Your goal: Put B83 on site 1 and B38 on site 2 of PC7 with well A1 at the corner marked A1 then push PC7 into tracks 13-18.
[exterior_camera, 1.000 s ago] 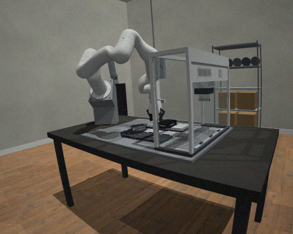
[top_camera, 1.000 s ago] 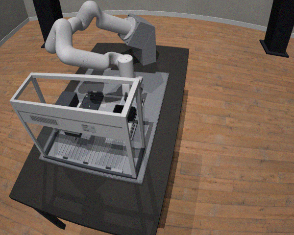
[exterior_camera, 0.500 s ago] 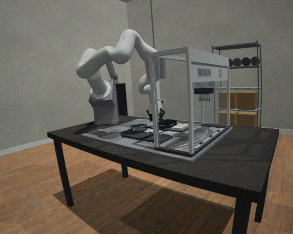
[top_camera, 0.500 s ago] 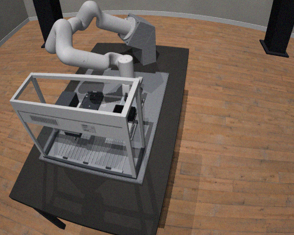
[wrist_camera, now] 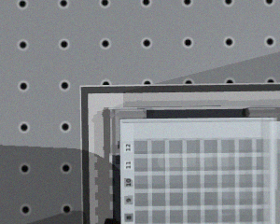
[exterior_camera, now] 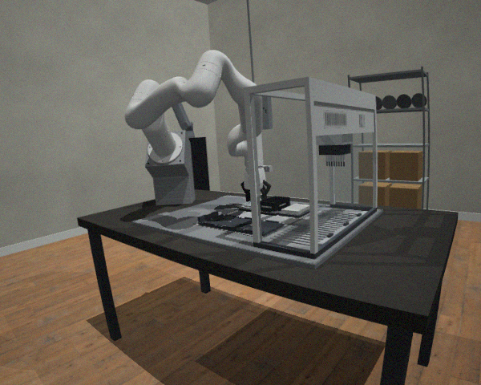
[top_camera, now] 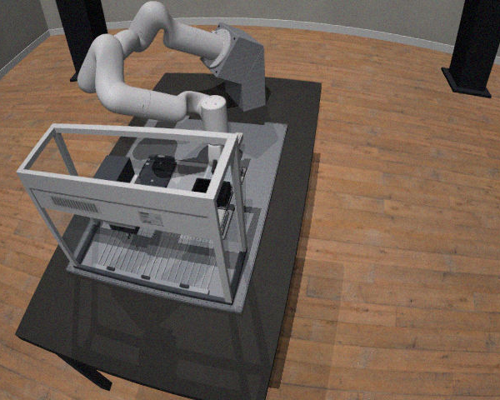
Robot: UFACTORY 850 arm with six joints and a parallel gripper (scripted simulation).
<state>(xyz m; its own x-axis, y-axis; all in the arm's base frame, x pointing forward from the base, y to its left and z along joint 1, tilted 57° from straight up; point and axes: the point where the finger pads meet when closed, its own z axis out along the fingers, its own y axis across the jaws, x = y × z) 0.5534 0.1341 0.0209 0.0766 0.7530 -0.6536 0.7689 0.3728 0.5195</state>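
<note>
The white plate b38 lies 2 cm below my hand. From my hand the other things lie so: post (44 cm to the right, 28 cm ahead, 21 cm above); then black deep-well block B83 (11 cm ahead, 2 cm to the right, 1 cm below); then dark plate carrier PC7 (27 cm to the right, 9 cm ahead, 2 cm below).
</note>
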